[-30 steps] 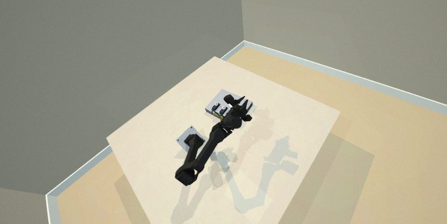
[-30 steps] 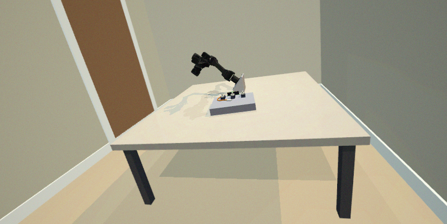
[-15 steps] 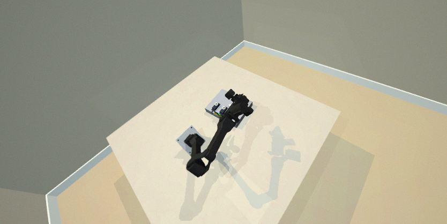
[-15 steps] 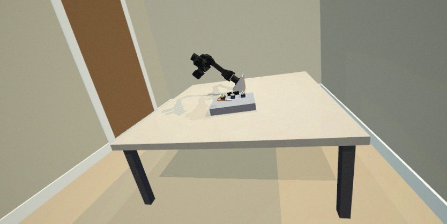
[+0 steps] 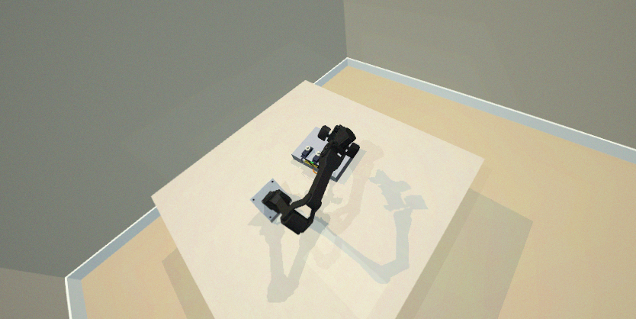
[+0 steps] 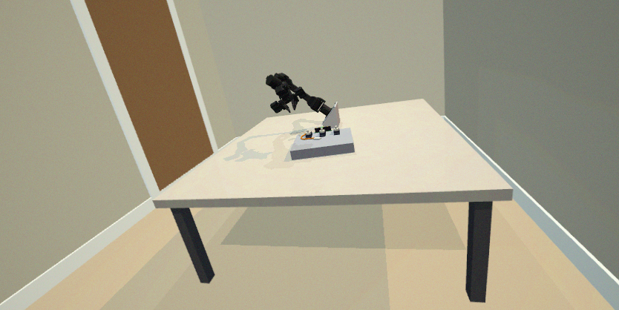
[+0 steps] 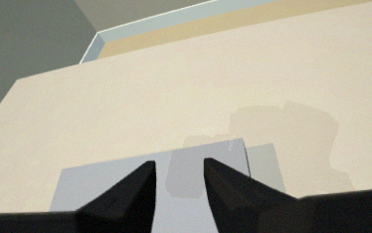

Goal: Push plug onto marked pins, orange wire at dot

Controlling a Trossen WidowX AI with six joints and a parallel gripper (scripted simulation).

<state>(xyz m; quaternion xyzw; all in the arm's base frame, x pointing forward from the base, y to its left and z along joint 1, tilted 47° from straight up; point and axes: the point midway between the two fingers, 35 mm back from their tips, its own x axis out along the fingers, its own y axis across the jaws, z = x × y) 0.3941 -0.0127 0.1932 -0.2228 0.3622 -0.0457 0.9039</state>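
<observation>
My gripper tip is now 13 cm past the green band, 11 cm to the right of it and 14 cm above it. The rest, counted from my gripper tip: dot 13 cm behind, 11 cm to the left, 14 cm below; grey holder 2 cm ahead, 12 cm to the left, 19 cm below; servo 8 cm behind, 12 cm to the left, 17 cm below.
</observation>
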